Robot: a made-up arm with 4 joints.
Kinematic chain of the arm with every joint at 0, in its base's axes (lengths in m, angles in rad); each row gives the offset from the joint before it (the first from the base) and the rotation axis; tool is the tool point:
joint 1: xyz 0 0 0.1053 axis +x
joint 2: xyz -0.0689 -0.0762 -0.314 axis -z
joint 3: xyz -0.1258 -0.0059 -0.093 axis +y
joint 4: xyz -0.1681 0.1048 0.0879 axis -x
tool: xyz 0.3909 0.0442 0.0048
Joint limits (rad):
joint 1: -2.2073..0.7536
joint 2: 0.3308..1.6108
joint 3: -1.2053..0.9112
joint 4: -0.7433..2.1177
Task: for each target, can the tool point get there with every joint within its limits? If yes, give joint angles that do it. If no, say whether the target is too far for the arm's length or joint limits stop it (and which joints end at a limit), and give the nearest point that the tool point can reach.
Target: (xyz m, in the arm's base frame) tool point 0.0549 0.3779 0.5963
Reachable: no: joint limits stop it (at a limit: joint 1, joint 2, joint 4) | nearest point 0.0556 -0.1173 0.4034 | short by 0.531 m
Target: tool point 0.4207 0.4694 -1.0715
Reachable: no: too far | nearest point 0.0623 0.2089 -0.4184 | short by 0.789 m
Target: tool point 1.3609 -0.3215 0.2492
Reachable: no: too far | nearest point 0.1155 -0.3649 0.2686 | short by 1.246 m
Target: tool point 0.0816 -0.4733 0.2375
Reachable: yes | joints -1.4784 1.4384 0.6767 -0.4696
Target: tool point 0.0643 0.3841 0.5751
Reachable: no: joint limits stop it (at a limit: joint 1, joint 2, joint 4) | nearest point 0.0558 -0.1148 0.3967 | short by 0.530 m
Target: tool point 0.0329 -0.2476 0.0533
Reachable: yes | joints -1.0340 1.3569 -0.6384 1.6941
